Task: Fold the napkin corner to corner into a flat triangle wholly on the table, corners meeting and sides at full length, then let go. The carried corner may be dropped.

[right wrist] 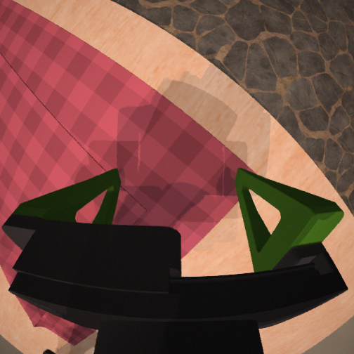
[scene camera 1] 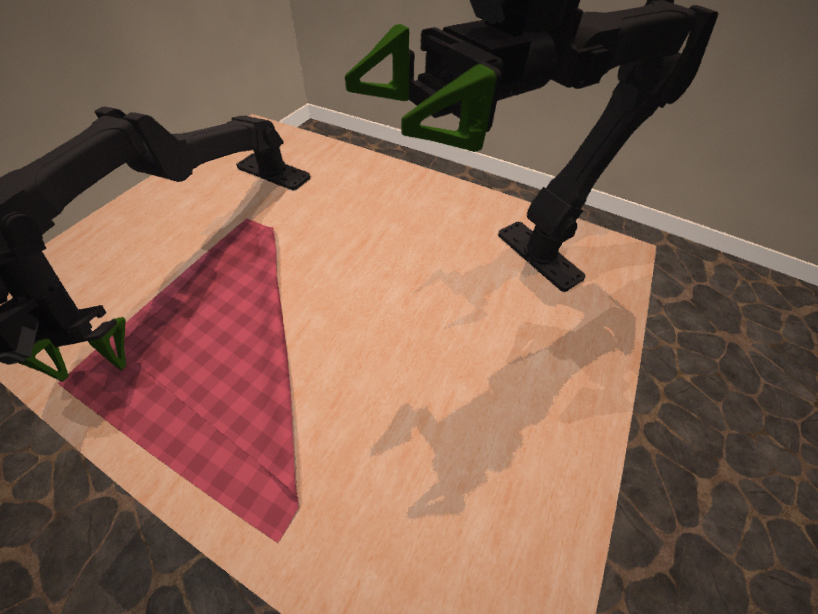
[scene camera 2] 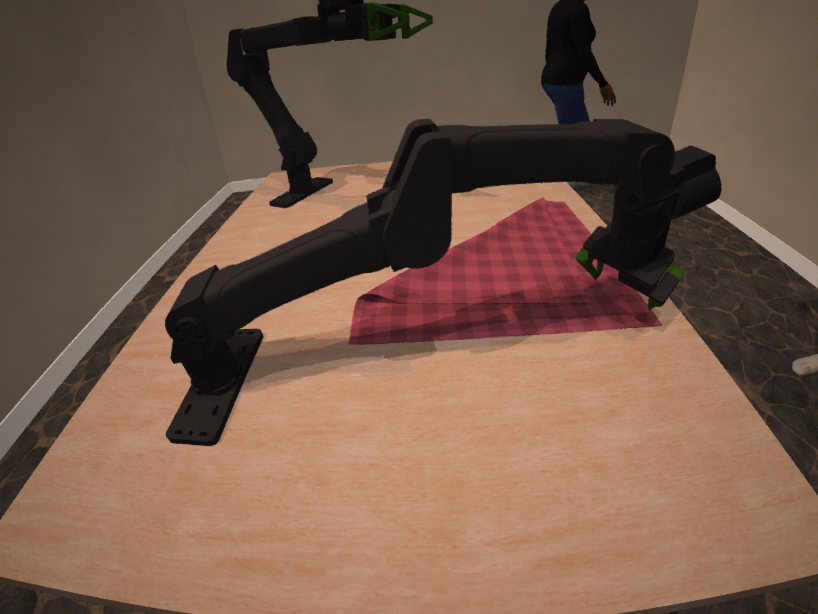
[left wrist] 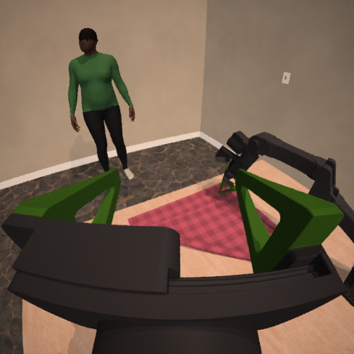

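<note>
The red checked napkin [scene camera 1: 218,350] [scene camera 2: 508,264] [left wrist: 200,225] [right wrist: 95,100] lies folded on the table in a roughly triangular shape. Its fold runs along the right side in scene camera 1. The top layer's edge shows as a thin line inside the bottom layer, leaving a single-layer strip along the outer side; the top corner lies apart from the bottom corner. Both ends of the fold look blunt. My right gripper [scene camera 1: 93,372] [scene camera 2: 626,291] [right wrist: 177,174] is open and empty, low over the corner area. My left gripper [scene camera 1: 375,103] [scene camera 2: 419,25] [left wrist: 177,174] is open and empty, high and away from the napkin.
The wooden table [scene camera 1: 396,264] [scene camera 2: 429,495] has an edge near the napkin's outer corner and strip. The right arm [scene camera 2: 416,198] reaches over the napkin. Shadows fall on cloth and table. A person [scene camera 2: 568,59] stands beyond the table; a person in green [left wrist: 97,85] shows in the left wrist view.
</note>
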